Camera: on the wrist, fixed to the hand. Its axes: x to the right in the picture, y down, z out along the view.
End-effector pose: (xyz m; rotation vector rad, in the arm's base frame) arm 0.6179 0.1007 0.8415 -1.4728 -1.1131 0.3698
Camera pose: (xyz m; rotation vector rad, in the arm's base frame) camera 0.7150 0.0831 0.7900 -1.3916 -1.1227 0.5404
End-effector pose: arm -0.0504 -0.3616 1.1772 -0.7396 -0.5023 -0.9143
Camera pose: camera 0.0347 -0.3899 1.1112 -0.6932 -0.6228 -0.7993
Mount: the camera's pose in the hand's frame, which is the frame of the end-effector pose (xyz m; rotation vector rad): 0.0153 0.0841 -0.0713 0.1159 -0.1046 0.0464
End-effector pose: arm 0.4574 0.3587 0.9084 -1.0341 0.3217 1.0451
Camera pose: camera 0.4119 0.3175 0.8155 -0.8685 0.3185 1.1053
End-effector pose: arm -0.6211 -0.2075 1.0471 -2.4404 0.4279 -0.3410
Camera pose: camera -0.6499 -0.3149 1.0514 -2.3194 0.4072 -0.2113
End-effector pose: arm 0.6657 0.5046 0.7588 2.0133 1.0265 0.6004
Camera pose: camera 0.6634 0.5169 0.8694 2.1511 0.9737 0.4637
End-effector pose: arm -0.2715 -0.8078 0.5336 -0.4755 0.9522 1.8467
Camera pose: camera -0.3589 -0.8737 0.5132 -0.2856 0.9999 1.8275
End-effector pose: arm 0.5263 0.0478 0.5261 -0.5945 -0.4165 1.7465
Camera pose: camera 0.4995 0.0393 0.4184 -0.4344 -0.3737 1.8381
